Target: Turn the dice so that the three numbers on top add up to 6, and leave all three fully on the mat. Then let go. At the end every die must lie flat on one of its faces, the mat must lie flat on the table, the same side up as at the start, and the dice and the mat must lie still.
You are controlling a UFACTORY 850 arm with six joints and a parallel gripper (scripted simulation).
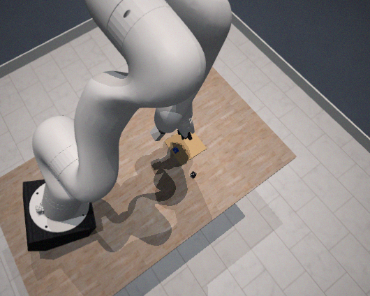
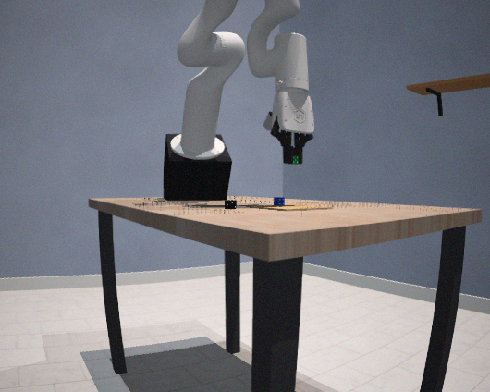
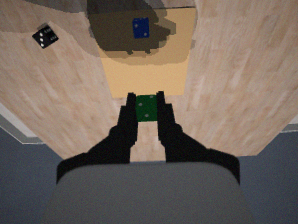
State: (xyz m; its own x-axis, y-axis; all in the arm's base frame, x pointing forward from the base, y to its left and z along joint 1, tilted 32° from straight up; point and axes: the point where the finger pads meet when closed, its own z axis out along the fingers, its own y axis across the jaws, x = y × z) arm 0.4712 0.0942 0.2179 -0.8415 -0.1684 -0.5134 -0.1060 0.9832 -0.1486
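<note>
Now: the tan mat 120 mm below my hand. Round my hand: blue die: 50 mm behind, 10 mm to the right, 110 mm below; then black die: 30 mm behind, 150 mm to the right, 120 mm below; then green die: 10 mm below.
</note>
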